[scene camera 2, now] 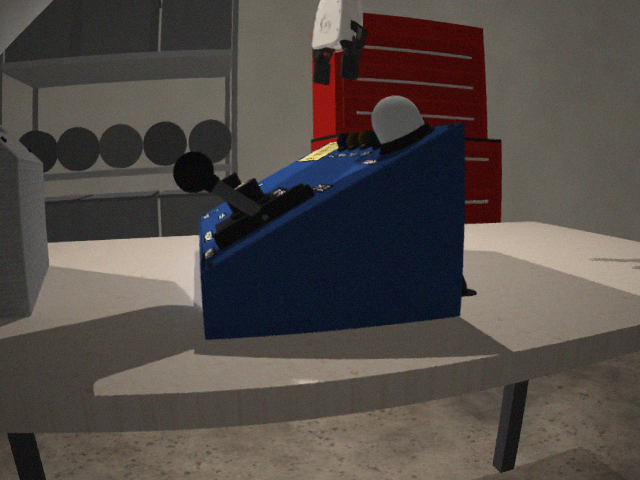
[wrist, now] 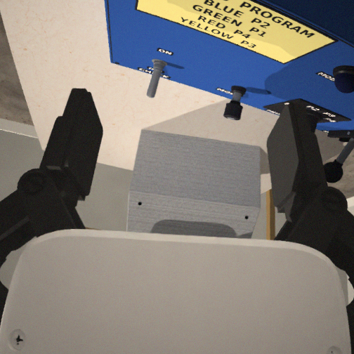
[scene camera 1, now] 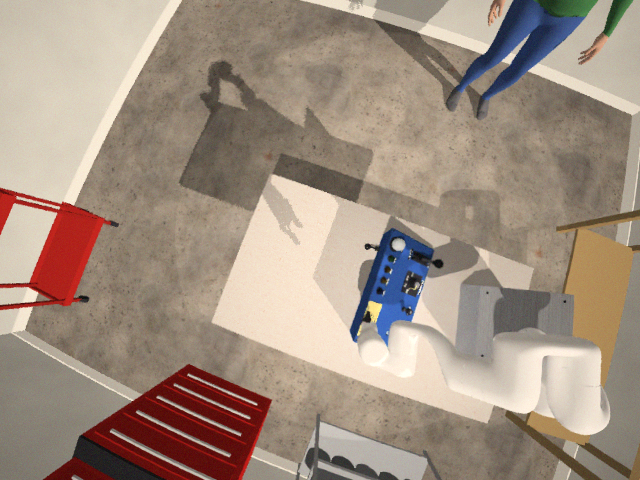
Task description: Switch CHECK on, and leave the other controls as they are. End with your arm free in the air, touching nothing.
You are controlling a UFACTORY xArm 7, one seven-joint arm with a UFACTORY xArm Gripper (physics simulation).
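Frame: origin at the arm's base, x back, y right, z up, level; millimetres.
Where they show: gripper, fingertip midpoint: point(scene camera 2: 334, 81).
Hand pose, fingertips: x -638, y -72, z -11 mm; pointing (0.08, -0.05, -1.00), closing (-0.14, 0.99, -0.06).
Each offset is from my fingertips to the centre of the thing. "spot": to the spot under its first point. Level surfaces: height alone.
The blue console point(scene camera 1: 395, 299) point(scene camera 2: 336, 258) point(wrist: 200, 65) stands on the table @(dz -298 mm) point(scene camera 1: 279, 258) point(scene camera 2: 568, 248) point(wrist: 65, 65). The CHECK switch point(wrist: 155, 80) is a thin grey toggle near the console's edge. Its lever leans away from the ON label point(wrist: 165, 51) in the wrist view and partly covers the CHECK label. A black-capped switch point(wrist: 233, 106) is beside it. My gripper point(scene camera 2: 335, 80) point(wrist: 186, 114) is open and empty, in the air above the console's level. The arm hides much of the gripper and the console's near end in scene camera 1.
The console also bears a yellow label @(spot: dy +79, dx +38, dz -124 mm) point(scene camera 1: 373, 308) point(scene camera 2: 318, 152) point(wrist: 240, 25), a white dome @(spot: dy +356, dx +81, dz -79 mm) point(scene camera 1: 398, 244) point(scene camera 2: 397, 117) and a ball-ended lever point(scene camera 1: 437, 263) point(scene camera 2: 193, 171) point(wrist: 333, 171). A grey box point(scene camera 1: 471, 315) point(scene camera 2: 20, 237) point(wrist: 195, 170) stands beside it. A red cabinet point(scene camera 2: 413, 67) stands beyond the table.
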